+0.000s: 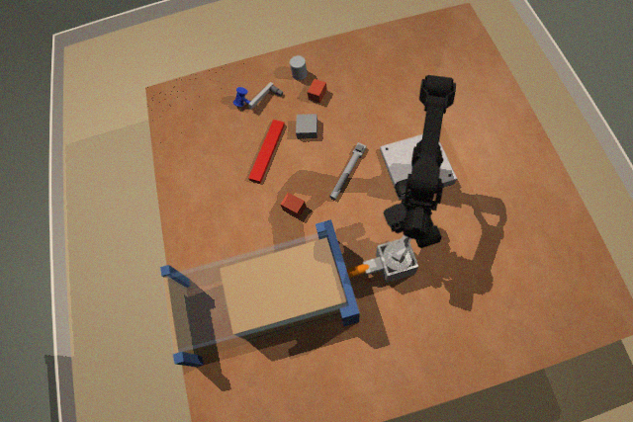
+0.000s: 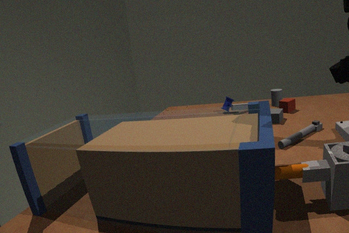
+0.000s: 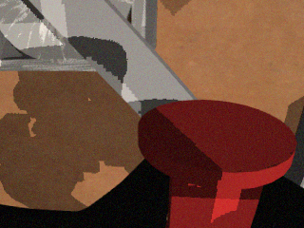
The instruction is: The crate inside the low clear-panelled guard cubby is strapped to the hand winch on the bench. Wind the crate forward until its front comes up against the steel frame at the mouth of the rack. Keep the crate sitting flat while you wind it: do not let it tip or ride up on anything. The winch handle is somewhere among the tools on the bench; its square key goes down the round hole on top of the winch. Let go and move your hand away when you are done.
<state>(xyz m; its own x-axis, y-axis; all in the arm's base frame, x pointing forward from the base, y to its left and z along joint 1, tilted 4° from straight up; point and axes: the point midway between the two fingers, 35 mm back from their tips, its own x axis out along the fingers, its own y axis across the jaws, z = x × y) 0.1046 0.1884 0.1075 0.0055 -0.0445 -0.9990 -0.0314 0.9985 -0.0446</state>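
My gripper tip is now 20 mm below the red knob. From my gripper tip the other things lie so: winch handle (30 mm to the left, 30 mm ahead, 10 mm below); grey winch (80 mm below, 60 mm to the left, 60 mm ahead); blue frame (230 mm ahead, 70 mm to the left, 10 mm below).
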